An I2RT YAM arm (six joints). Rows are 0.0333 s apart.
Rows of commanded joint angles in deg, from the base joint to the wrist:
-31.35 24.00 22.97 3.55 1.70 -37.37
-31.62 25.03 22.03 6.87 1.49 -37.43
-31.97 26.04 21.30 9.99 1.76 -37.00
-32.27 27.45 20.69 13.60 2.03 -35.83
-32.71 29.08 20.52 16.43 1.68 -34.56
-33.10 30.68 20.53 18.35 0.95 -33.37
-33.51 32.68 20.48 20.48 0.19 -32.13
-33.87 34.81 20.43 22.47 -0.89 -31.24
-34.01 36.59 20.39 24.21 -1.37 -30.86
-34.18 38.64 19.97 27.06 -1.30 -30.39
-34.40 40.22 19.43 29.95 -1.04 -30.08
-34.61 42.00 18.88 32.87 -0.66 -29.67
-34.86 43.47 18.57 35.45 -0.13 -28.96
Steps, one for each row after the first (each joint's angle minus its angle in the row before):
-0.27 1.03 -0.94 3.32 -0.21 -0.06
-0.35 1.01 -0.73 3.12 0.27 0.43
-0.30 1.41 -0.61 3.61 0.27 1.17
-0.44 1.63 -0.17 2.83 -0.35 1.27
-0.39 1.60 0.01 1.92 -0.73 1.19
-0.41 2.00 -0.05 2.13 -0.76 1.24
-0.36 2.13 -0.05 1.99 -1.08 0.89
-0.14 1.78 -0.04 1.74 -0.48 0.38
-0.17 2.05 -0.42 2.85 0.07 0.47
-0.22 1.58 -0.54 2.89 0.26 0.31
-0.21 1.78 -0.55 2.92 0.38 0.41
-0.25 1.47 -0.31 2.58 0.53 0.71

